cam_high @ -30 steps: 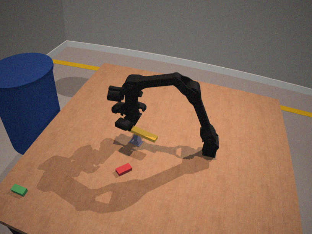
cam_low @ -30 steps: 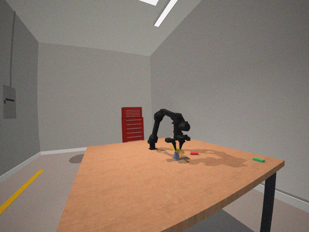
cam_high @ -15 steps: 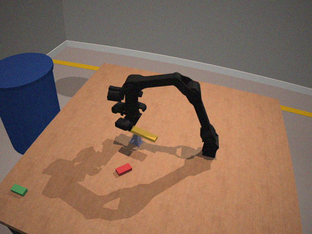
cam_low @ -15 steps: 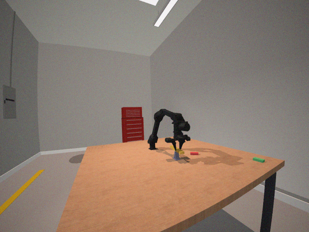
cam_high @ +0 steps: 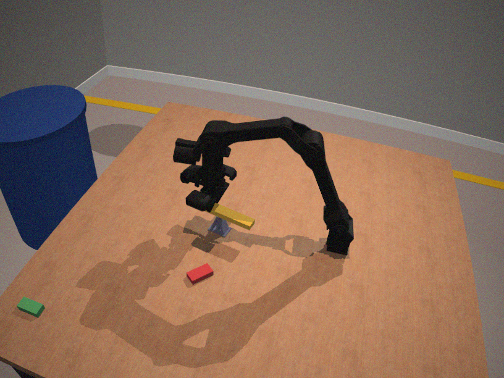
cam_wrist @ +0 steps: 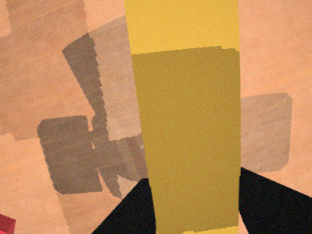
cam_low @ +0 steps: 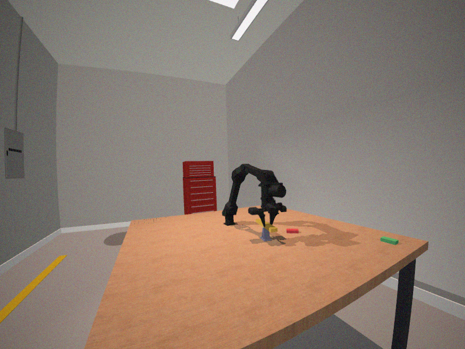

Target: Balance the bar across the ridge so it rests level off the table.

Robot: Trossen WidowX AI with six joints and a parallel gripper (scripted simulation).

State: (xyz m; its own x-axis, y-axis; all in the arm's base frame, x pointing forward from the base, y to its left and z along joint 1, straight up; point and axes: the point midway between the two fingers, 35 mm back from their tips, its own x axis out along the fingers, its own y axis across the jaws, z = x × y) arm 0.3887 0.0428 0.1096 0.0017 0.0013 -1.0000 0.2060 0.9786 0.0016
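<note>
Right now my gripper tip is 3 cm past the yellow bar and 1 cm to the right of it. From my gripper tip the other things lie so: green block 46 cm to the left, 35 cm ahead, 7 cm below; red block 19 cm to the left, 7 cm below, 3 cm behind.
</note>
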